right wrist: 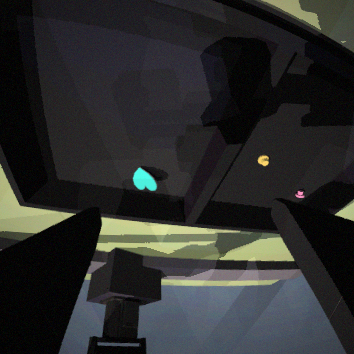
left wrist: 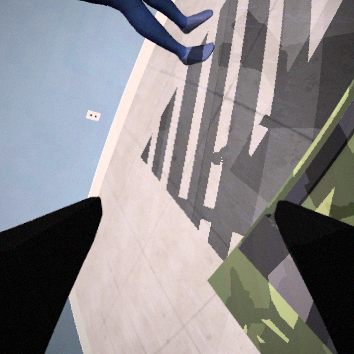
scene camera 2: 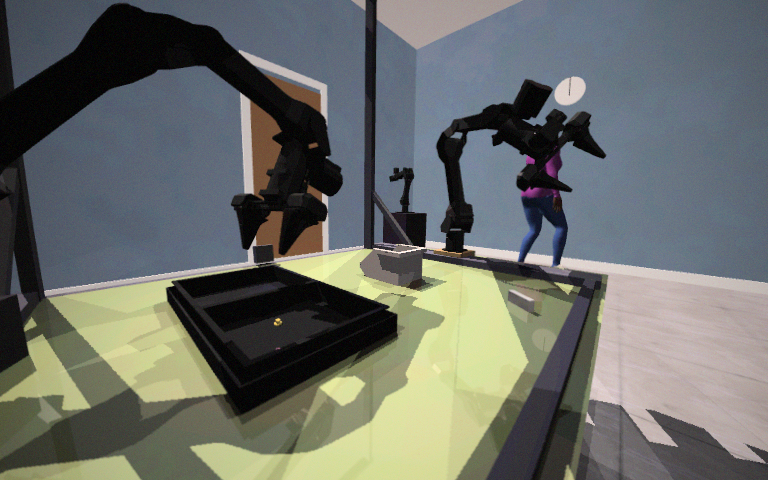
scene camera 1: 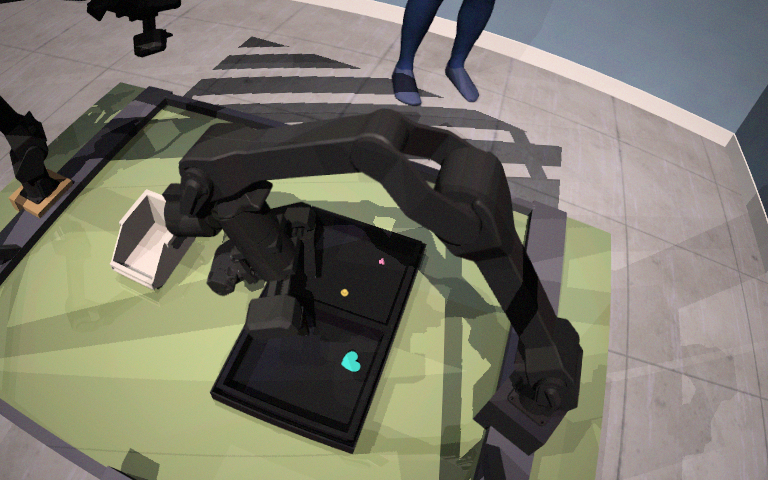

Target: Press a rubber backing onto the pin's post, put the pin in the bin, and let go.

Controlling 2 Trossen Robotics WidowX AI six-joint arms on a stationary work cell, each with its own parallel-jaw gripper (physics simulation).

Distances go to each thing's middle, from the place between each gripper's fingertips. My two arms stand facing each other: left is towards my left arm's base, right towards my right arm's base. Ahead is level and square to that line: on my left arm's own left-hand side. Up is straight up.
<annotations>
My right hand is 40 mm short of the black two-compartment tray [scene camera 1: 299,384], 10 mm to the left of it and 80 mm above it. The rest, counted from my right hand: bin [scene camera 1: 146,252]: 10 mm ahead, 300 mm to the left, 60 mm below.
My left gripper is now 35 cm past the bin, 22 cm to the left of it and 22 cm above it. Also, from my left hand: black two-compartment tray (32 cm behind, 53 cm to the right, 23 cm below).
</annotations>
